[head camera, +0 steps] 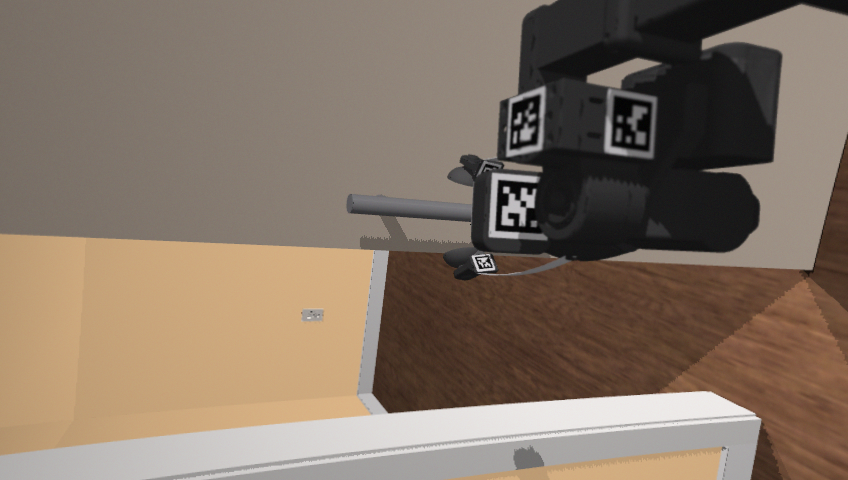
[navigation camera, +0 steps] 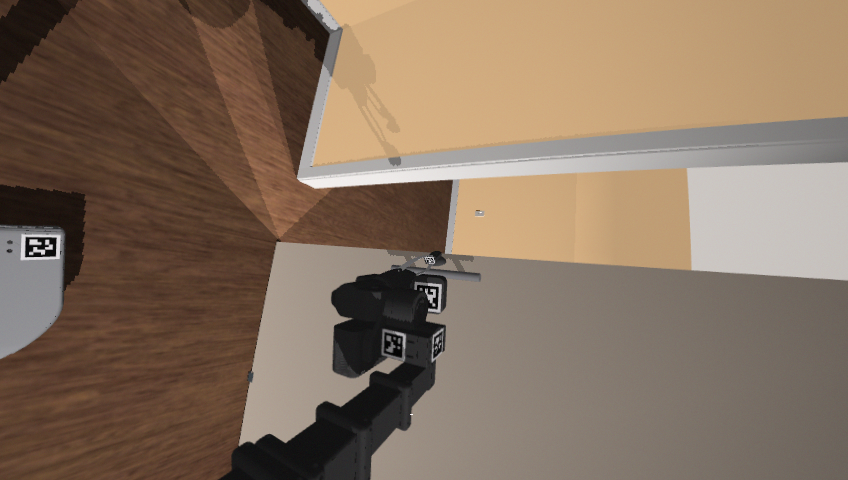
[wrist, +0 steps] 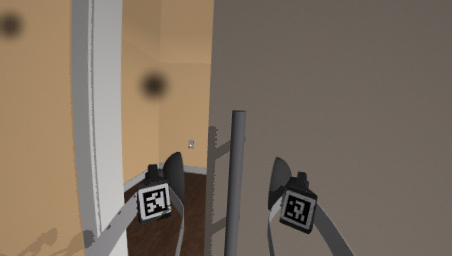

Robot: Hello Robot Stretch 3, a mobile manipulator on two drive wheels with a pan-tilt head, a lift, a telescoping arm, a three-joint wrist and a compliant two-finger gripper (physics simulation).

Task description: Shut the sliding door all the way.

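Places are measured from the robot's base along level axes (x ahead, y left, z up), in metres.
Pixels of known places: gripper, fingertip midpoint: [head camera: 456,217] [wrist: 226,172].
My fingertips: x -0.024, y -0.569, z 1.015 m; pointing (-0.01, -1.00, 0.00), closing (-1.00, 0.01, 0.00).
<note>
Behind a point stands the place of what it marks.
The sliding door [head camera: 178,118] @[x -0.133, y -0.837, z 1.254 m] [navigation camera: 595,356] @[x -0.223, y -0.821, z 1.360 m] [wrist: 350,75] @[x -0.259, y -0.815, z 1.130 m] is a flat grey-brown panel. A wide opening shows between its edge and the white door frame [head camera: 416,419] @[x 0.330, y -1.066, z 0.806 m] [navigation camera: 535,163] @[x 0.342, y -1.001, z 1.177 m] [wrist: 107,100] @[x 0.335, y -1.036, z 1.046 m]. A round grey bar handle [head camera: 410,208] @[x -0.044, y -0.782, z 0.969 m] [navigation camera: 470,275] @[x -0.040, y -0.783, z 1.025 m] [wrist: 237,150] @[x -0.046, y -0.782, z 0.980 m] is on the door near that edge, upright in the wrist view. My gripper [head camera: 459,215] @[x -0.024, y -0.569, z 1.015 m] [wrist: 226,172] @[x -0.024, y -0.569, z 1.015 m] is open. In the wrist view the handle shows between the spread fingertips and seems to lie beyond them, with neither fingertip touching it. The gripper body hides part of the handle in the head view.
A tan wall [head camera: 238,344] @[x 0.565, y -3.296, z 0.772 m] [navigation camera: 517,220] @[x 0.332, y -3.256, z 0.856 m] [wrist: 185,100] @[x 0.513, y -3.288, z 0.976 m] with a small outlet [head camera: 312,315] @[x 0.415, y -3.265, z 0.401 m] [navigation camera: 479,212] @[x 0.427, y -3.270, z 0.396 m] [wrist: 191,144] @[x 0.414, y -3.267, z 0.394 m] and a dark wood floor [head camera: 505,333] @[x 0.325, y -1.984, z 0.000 m] [navigation camera: 178,237] @[x 0.024, y -0.467, z 0.000 m] [wrist: 165,215] @[x 0.437, y -2.111, z 0.007 m] show through the opening. My base [navigation camera: 29,297] @[x -0.121, y -0.114, z 0.160 m] is at the navigation view's left edge.
</note>
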